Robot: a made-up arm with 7 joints. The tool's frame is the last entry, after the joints.
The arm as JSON. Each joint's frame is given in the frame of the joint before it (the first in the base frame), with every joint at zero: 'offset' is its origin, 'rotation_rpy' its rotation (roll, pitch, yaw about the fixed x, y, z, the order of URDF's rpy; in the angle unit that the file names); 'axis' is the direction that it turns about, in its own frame. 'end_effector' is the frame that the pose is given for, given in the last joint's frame.
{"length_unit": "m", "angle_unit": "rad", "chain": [
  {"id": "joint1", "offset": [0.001, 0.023, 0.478], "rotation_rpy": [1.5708, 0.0, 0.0], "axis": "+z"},
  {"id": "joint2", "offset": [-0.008, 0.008, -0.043], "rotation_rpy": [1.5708, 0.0, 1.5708], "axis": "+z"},
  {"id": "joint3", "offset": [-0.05, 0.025, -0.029], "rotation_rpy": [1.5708, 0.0, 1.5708], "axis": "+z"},
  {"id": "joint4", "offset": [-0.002, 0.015, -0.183], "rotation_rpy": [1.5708, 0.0, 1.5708], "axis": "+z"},
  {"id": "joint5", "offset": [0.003, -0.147, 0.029], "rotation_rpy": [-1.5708, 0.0, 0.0], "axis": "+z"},
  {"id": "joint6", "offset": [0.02, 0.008, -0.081], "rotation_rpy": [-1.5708, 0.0, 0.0], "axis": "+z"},
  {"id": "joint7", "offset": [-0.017, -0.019, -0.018], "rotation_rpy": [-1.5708, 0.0, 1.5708], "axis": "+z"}
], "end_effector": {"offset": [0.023, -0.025, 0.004], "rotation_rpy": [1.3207, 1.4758, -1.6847]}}
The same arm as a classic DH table. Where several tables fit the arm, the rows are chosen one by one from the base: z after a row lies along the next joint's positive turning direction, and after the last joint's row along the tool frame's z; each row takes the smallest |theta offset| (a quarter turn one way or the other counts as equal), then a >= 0, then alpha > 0; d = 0 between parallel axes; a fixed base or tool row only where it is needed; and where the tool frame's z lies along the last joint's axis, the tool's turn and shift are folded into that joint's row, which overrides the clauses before.
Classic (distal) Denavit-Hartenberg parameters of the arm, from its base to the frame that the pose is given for. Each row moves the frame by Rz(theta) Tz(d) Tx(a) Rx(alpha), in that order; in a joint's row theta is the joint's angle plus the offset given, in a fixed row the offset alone. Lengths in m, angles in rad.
base (fixed): d 0.478  theta offset 0  a 0.001  alpha 1.5708
joint1: d -0.066  theta offset 1.5708  a 0.008  alpha 1.5708
joint2: d -0.037  theta offset 1.5708  a 0.025  alpha 1.5708
joint3: d -0.233  theta offset 1.5708  a 0.015  alpha 1.5708
joint4: d 0.027  theta offset 0  a 0.003  alpha -1.5708
joint5: d -0.228  theta offset 0  a 0.02  alpha -1.5708
joint6: d -0.01  theta offset -1.5708  a 0.019  alpha 1.5708
joint7: d 0.0215  theta offset -1.4357  a -0.0279  alpha -1.5473
tool (fixed): d -0.0194  theta offset 1.6629  a 0  alpha 0

